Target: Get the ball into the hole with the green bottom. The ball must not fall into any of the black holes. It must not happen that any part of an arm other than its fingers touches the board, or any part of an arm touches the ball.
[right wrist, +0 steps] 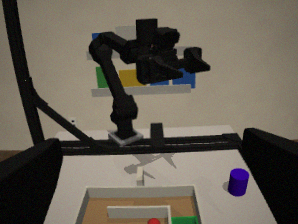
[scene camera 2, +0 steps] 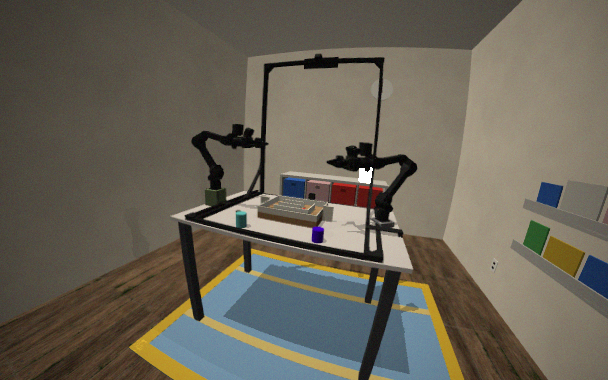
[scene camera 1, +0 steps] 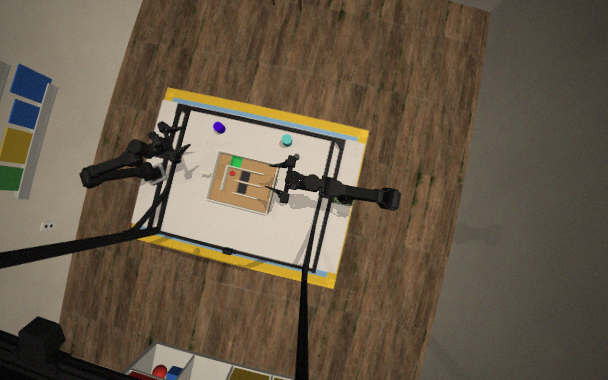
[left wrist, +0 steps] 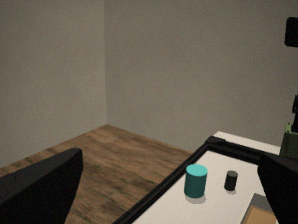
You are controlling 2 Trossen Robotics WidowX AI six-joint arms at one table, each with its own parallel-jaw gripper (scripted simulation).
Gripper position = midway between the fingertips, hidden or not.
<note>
I see my left gripper (left wrist: 172,161), my right gripper (right wrist: 152,143) and a wooden maze board (scene camera 1: 239,181).
The wooden maze board shows as well in scene camera 2 (scene camera 2: 305,212). My left gripper also shows in the right wrist view (right wrist: 196,71).
</note>
